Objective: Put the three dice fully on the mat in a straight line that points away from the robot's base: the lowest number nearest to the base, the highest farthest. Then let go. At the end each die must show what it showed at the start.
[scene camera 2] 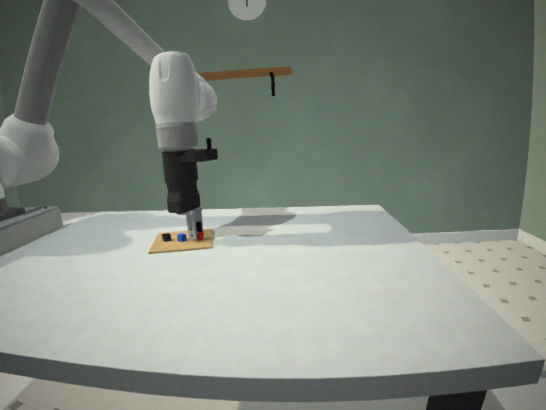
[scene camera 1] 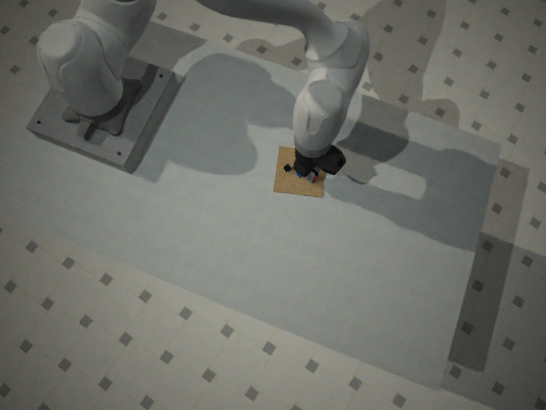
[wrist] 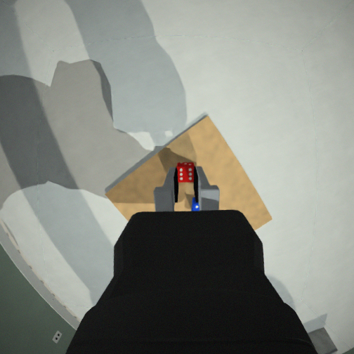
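Seen in the pictures: gripper, fingertip midpoint: [scene camera 2: 196, 237] [scene camera 1: 311, 177]; arm's base, origin of the base link: [scene camera 1: 103, 101].
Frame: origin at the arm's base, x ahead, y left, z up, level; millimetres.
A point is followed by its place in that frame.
My gripper [scene camera 1: 313, 176] {x 637, y -25, z -53 mm} [scene camera 2: 196, 237] {x 637, y -25, z -53 mm} [wrist: 185, 177] is shut on the red die [scene camera 1: 315, 178] {x 648, y -30, z -43 mm} [scene camera 2: 200, 236] {x 648, y -34, z -49 mm} [wrist: 186, 173], low over the cork-coloured mat [scene camera 1: 295, 188] {x 601, y -69, z -61 mm} [scene camera 2: 170, 247] {x 586, y -67, z -61 mm} [wrist: 240, 200]. The red die shows six pips on its face towards the wrist camera; whether it touches the mat I cannot tell. The blue die [scene camera 1: 298, 174] {x 598, y -31, z -46 mm} [scene camera 2: 182, 237] {x 605, y -33, z -51 mm} [wrist: 195, 205] is on the mat between the red and black dice, partly hidden by the gripper in the wrist view. The black die [scene camera 1: 287, 168] {x 563, y -23, z -46 mm} [scene camera 2: 166, 237] {x 565, y -27, z -51 mm} is on the mat, nearest the base, and is hidden in the wrist view.
The robot's base plate [scene camera 1: 102, 145] {x 54, y -127, z -1 mm} [scene camera 2: 30, 227] {x 151, y 22, z -29 mm} stands on the left of the pale table [scene camera 1: 240, 260] {x 516, y -309, z -65 mm} [scene camera 2: 280, 310] {x 819, y -329, z -65 mm}. The arm's shadow falls on the table around the mat. A green wall [scene camera 2: 350, 125] stands behind the table.
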